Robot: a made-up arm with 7 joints.
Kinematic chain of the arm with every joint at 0, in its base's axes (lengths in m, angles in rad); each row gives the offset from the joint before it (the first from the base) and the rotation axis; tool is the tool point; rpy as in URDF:
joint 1: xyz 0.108 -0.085 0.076 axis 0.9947 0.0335 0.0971
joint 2: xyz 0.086 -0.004 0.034 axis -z
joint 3: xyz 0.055 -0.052 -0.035 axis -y
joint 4: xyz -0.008 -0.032 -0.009 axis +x
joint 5: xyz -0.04 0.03 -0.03 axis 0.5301 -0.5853 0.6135
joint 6: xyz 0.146 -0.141 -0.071 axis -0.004 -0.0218 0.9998
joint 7: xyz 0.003 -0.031 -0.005 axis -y
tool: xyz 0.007 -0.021 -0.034 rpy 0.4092 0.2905 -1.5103
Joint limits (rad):
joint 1: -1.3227..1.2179
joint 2: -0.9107..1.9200
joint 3: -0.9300..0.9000
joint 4: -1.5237..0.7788
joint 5: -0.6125..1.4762
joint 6: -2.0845..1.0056
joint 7: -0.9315..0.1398
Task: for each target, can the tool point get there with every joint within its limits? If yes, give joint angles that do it. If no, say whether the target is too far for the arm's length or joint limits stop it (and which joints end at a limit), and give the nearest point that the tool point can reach.
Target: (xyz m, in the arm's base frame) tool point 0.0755 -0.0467 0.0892
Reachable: no: joint limits stop it (at a limit: joint 1, joint 3, joint 4, joint 5, joint 7) | nearest point 0.0416 -0.0055 0.0802 | short by 0.054 m
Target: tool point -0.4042 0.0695 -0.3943
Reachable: no: too far | nearest point -0.0847 -0.0351 -0.1354 | short by 0.424 m
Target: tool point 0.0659 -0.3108 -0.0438
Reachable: yes | joints 0.4021 1.1195 0.5347 -0.6287 0.2612 -1.5009 -0.2855
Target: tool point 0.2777 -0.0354 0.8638
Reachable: no: too far | nearest point 0.2301 -0.0908 0.4320 | short by 0.438 m
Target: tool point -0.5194 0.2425 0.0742
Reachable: no: too far | nearest point -0.1279 0.0336 0.0565 | short by 0.444 m
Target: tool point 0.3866 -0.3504 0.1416
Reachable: yes | joints -0.6067 0.3132 0.3386 0.2310 0.2665 0.3918 -0.0051
